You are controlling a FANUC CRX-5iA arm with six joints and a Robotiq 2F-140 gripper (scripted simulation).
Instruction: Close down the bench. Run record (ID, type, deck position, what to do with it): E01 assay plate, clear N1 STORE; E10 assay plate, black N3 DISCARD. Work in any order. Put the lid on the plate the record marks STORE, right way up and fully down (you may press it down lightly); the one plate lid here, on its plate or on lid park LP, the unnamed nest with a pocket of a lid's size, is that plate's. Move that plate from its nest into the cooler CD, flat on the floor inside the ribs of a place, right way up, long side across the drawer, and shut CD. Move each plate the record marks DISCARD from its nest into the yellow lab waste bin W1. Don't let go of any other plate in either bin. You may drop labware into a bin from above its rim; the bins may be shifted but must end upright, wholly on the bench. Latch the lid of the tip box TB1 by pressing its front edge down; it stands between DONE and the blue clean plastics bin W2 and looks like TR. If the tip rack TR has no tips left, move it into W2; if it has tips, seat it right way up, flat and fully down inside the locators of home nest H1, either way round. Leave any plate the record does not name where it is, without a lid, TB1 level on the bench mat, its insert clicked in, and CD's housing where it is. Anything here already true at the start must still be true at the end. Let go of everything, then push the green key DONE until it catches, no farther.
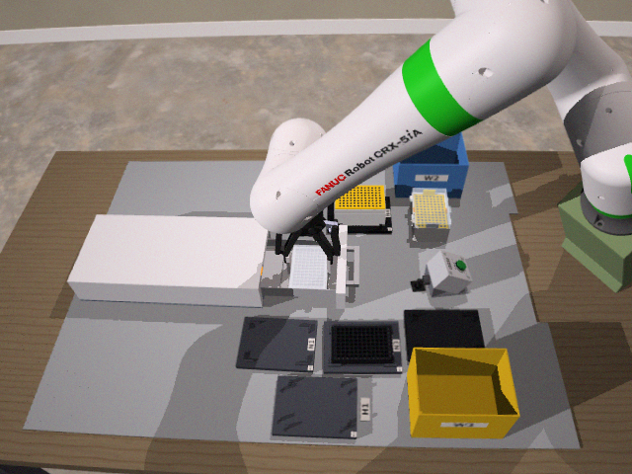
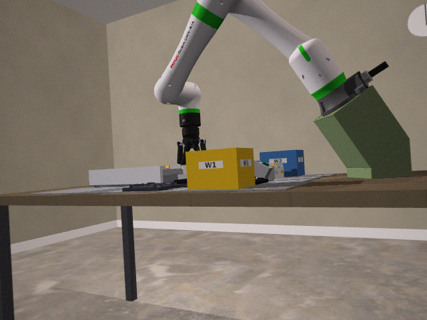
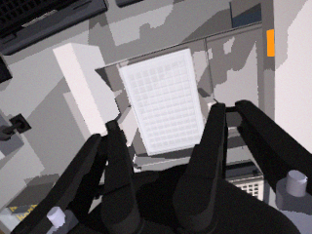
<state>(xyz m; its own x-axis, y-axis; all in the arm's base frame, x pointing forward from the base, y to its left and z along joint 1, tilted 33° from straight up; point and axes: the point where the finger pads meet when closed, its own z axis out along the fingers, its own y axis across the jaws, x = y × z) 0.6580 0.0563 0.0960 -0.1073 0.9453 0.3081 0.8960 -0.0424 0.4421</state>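
The cooler drawer is 3 cm ahead of my hand and 2 cm below it. From my hand the other things lie so: pale plate: 8 cm ahead, 19 cm to the right, 2 cm below; then nest N1: 3 cm ahead, 20 cm to the left, 4 cm below; then white cooler CD: 17 cm ahead, 2 cm to the left, 1 cm below.
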